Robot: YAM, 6 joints.
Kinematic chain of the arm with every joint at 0, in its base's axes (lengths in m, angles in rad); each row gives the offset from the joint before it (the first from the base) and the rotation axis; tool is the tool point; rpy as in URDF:
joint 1: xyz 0 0 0.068 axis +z
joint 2: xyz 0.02 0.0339 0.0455 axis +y
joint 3: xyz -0.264 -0.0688 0 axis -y
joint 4: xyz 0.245 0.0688 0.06 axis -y
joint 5: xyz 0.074 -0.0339 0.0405 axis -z
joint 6: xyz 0.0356 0 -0.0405 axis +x
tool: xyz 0 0 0 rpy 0 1.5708 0
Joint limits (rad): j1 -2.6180..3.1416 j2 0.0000..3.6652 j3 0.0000..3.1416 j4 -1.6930..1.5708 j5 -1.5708..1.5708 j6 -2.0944..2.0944
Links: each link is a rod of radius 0.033 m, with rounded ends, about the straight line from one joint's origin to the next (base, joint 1, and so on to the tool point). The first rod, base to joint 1, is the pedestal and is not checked.
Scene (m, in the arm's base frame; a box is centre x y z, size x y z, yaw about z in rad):
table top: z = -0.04
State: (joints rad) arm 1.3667 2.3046 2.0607 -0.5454 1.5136 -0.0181
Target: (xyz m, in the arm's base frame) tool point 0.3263 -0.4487 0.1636
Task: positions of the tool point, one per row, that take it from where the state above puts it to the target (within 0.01 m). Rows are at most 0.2 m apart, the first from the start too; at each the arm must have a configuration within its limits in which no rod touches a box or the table.
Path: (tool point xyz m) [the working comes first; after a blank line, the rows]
Joints at the target: -0.8783 2.6028 2.2381 -0.3957 1.4474 -0.0181
Straight joint move there: clear.

1: 0.2691 0.4348 0.2441
2: 0.3840 0.3485 0.2333
3: 0.4715 0.2320 0.2222
4: 0.5237 0.0939 0.2109
5: 0.5354 -0.0549 0.1994
6: 0.5049 -0.2029 0.1877
7: 0.4335 -0.3379 0.1757
8: 0.3263 -0.4487 0.1636

